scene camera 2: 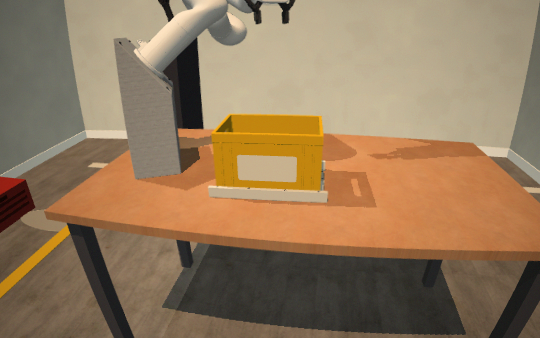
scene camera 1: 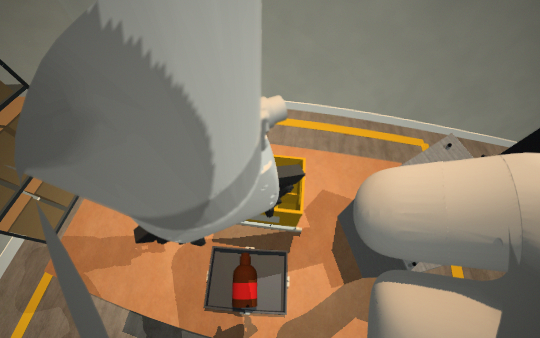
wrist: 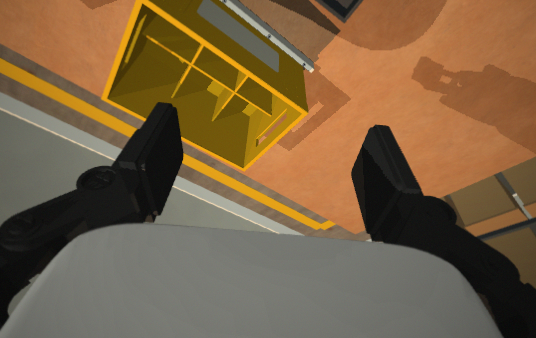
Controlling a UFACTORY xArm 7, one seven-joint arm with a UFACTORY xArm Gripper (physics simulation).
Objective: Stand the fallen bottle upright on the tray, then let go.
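Seen in the pictures: gripper, fingertip midpoint: (scene camera 2: 272, 23) (scene camera 1: 233, 220) (wrist: 271, 140); arm's base, origin of the base link: (scene camera 2: 148, 64).
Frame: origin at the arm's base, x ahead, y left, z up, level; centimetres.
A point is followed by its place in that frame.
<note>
The brown bottle (scene camera 1: 245, 275) @[y 26.9, x 33.6, z -25.5 cm] with a red label lies on its side on the dark tray (scene camera 1: 220, 280) @[y 32.4, x 41.0, z -32.8 cm], inside its raised rim, with its neck towards the yellow crate. A corner of the tray (wrist: 345, 11) @[y 24.8, x 47.5, z -32.3 cm] shows at the top edge of the wrist view. The bottle does not show in the wrist view, and neither bottle nor tray shows in scene camera 2. My gripper (scene camera 2: 271, 17) @[y 19.9, x 33.8, z 10.6 cm] (wrist: 271, 140) @[y 19.9, x 33.8, z 10.6 cm] is open and empty, high above the table. In scene camera 1 the arm hides much of it.
A yellow crate (scene camera 1: 303, 187) @[y -1.8, x 28.2, z -15.8 cm] (scene camera 2: 267, 136) @[y -7.8, x 44.6, z -16.4 cm] (wrist: 225, 58) @[y 9.0, x 37.3, z -15.8 cm] with dividers stands beside the tray. A pale strip (scene camera 1: 270, 226) @[y 9.4, x 33.8, z -30.4 cm] (scene camera 2: 268, 194) @[y -8.7, x 45.0, z -31.6 cm] (wrist: 270, 36) @[y 12.1, x 43.0, z -30.4 cm] runs along its side. A shelf rack (scene camera 1: 25, 237) (wrist: 510, 228) stands past one table end. The arm's grey pedestal (scene camera 2: 150, 110) @[y -9.1, x 8.0, z -12.3 cm] stands near the crate.
</note>
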